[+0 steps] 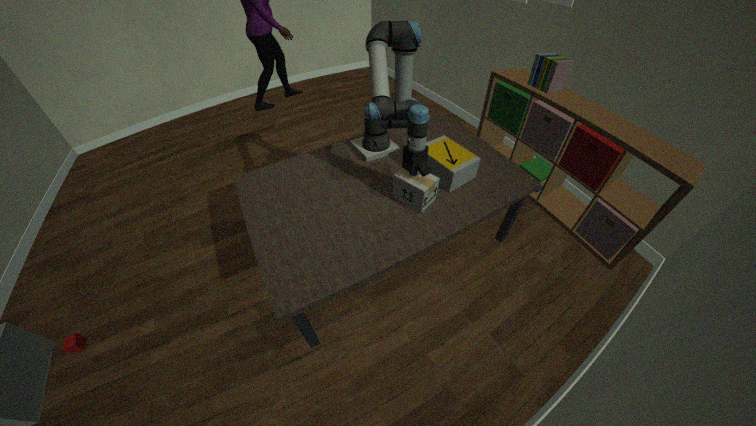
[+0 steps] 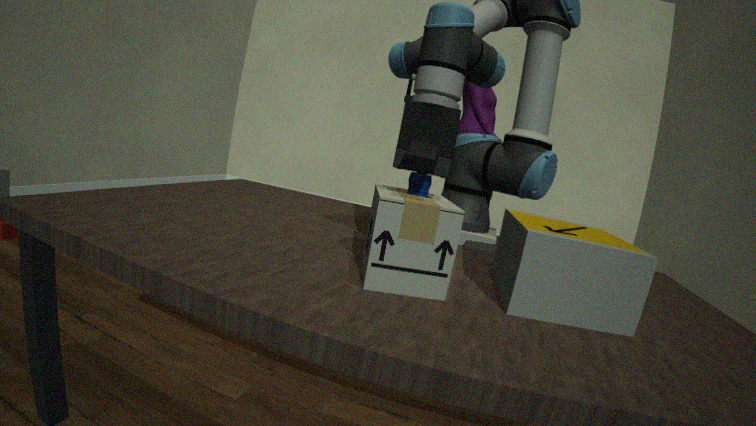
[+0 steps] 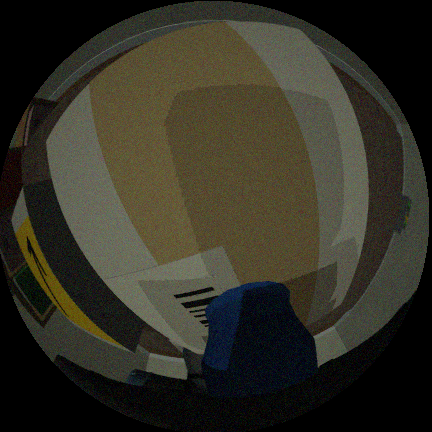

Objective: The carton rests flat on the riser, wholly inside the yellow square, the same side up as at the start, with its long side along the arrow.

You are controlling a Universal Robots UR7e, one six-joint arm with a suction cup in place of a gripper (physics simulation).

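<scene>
The carton (image 1: pixel 410 196) (image 2: pixel 412 254) (image 3: pixel 140 175) is a white box with tan tape on top, a barcode label and black up-arrows on its sides. It stands upright on the table beside the riser. My gripper, a blue suction cup (image 1: pixel 414 173) (image 2: pixel 418 194) (image 3: pixel 260 335), is down on the carton's top face, off its middle, and holds it by suction. The riser (image 1: pixel 466 174) (image 2: pixel 581 285) (image 3: pixel 65 250) is a light grey block. The yellow square (image 1: pixel 466 153) (image 2: pixel 603 240) (image 3: pixel 75 318) with a black arrow covers most of its top. The cup hides part of the label.
The brown table (image 1: pixel 317 227) (image 2: pixel 238 254) carries the arm's white base plate (image 1: pixel 373 154) behind the carton. A cube shelf (image 1: pixel 624 124) stands beyond the riser side. A person in purple (image 1: pixel 261 21) (image 2: pixel 478 108) stands behind the table. A red object (image 1: pixel 74 343) lies on the floor.
</scene>
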